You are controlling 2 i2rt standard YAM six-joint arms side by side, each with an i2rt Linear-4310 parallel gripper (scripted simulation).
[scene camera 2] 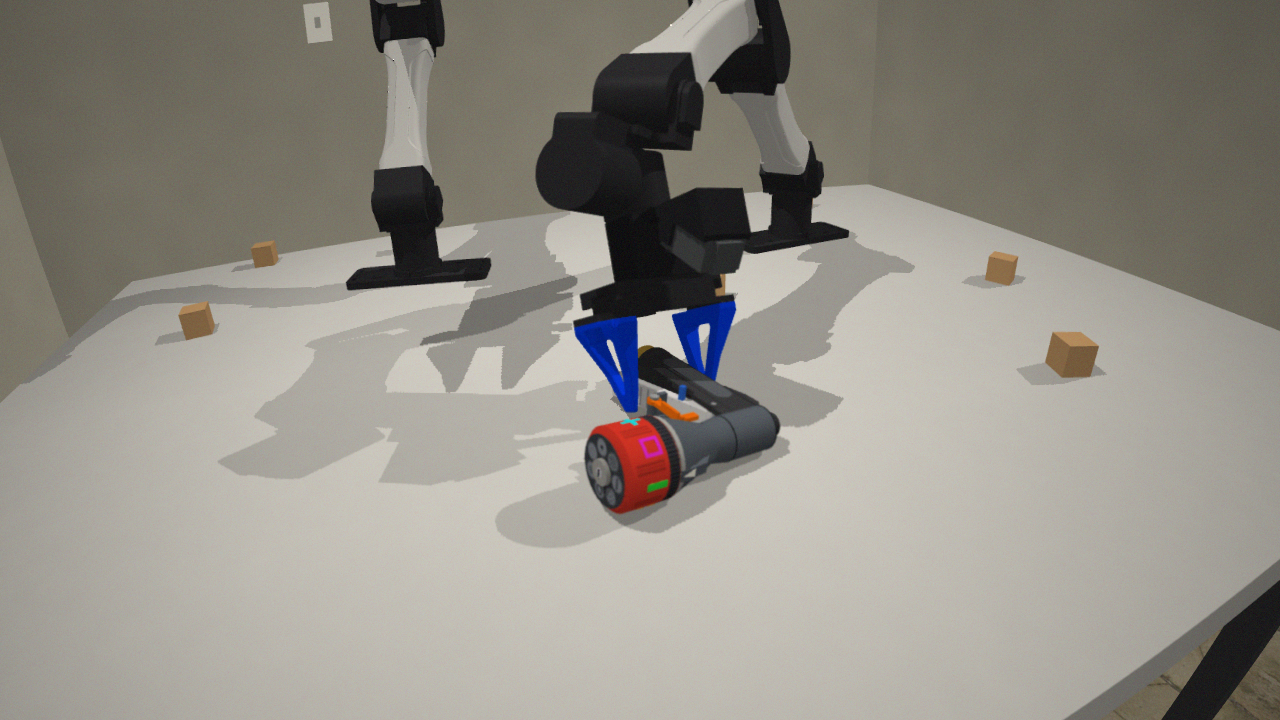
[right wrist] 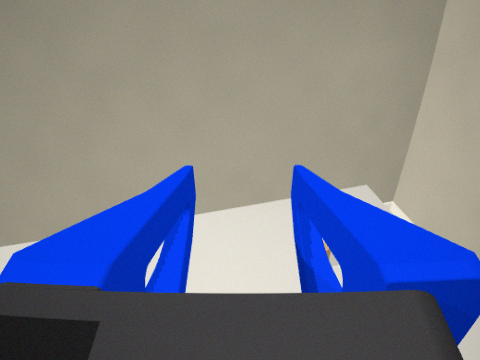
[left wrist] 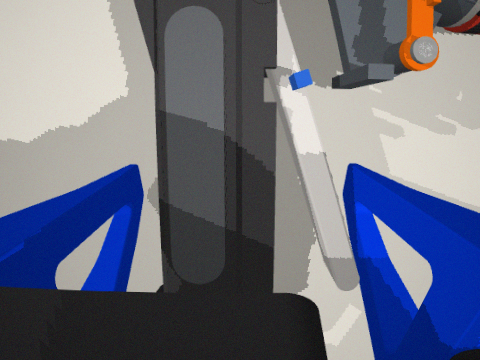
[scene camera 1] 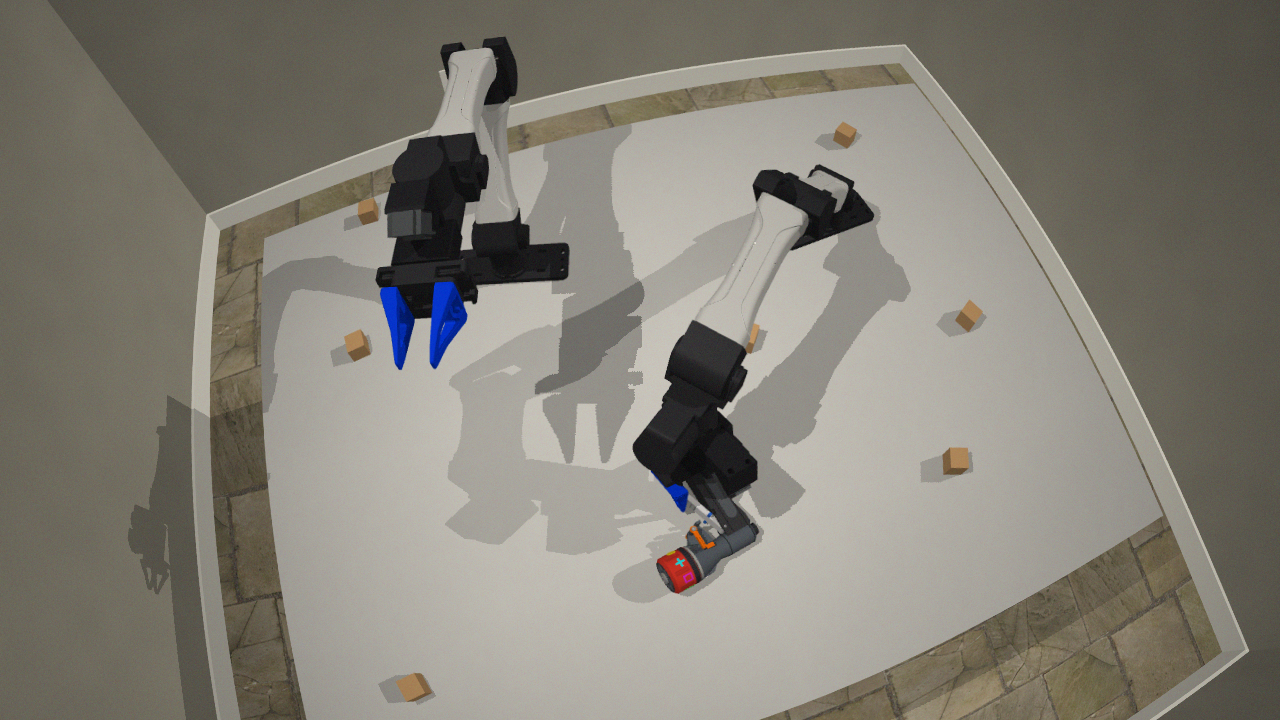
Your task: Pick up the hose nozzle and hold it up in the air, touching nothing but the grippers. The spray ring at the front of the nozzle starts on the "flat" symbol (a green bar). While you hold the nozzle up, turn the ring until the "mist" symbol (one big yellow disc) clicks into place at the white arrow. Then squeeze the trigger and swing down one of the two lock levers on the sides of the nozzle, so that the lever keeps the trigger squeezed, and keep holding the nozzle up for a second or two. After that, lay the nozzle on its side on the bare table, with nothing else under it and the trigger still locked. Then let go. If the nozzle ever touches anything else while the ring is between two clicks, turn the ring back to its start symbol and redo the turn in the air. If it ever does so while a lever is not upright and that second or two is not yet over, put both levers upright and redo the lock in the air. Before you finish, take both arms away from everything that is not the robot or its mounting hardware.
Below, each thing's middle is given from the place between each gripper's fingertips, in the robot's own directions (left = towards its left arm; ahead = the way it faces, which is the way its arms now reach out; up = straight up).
Labels:
Right now my left hand is 11 cm short of the red spray ring (scene camera 1: 679, 567), 6 cm to the left of it and 1 cm below it. The rest, counted from my left hand: trigger (scene camera 2: 679, 402): 2 cm ahead, 1 cm to the right, 1 cm above.
My right hand (scene camera 1: 415, 366) is 37 cm above the red spray ring, 23 cm to the right of it and 18 cm short of it. Also, from my right hand: trigger 38 cm below, 28 cm to the left, 10 cm ahead.

